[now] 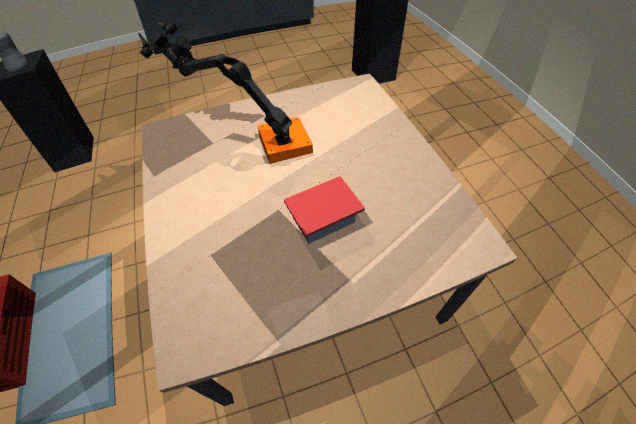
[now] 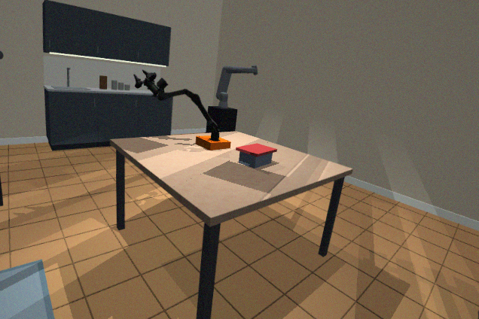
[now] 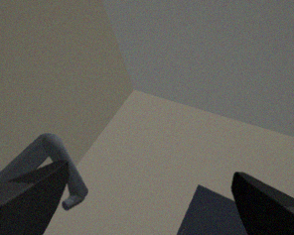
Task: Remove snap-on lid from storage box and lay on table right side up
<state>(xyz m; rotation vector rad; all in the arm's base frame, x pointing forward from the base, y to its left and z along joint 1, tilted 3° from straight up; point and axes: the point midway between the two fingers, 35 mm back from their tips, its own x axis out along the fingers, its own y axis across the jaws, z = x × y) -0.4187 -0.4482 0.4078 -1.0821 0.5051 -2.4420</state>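
My gripper tip is now 860 mm short of the red lid, 460 mm to the right of it and 420 mm above it. From my gripper tip the other things lie so: blue-grey storage box 860 mm ahead, 470 mm below, 460 mm to the left.
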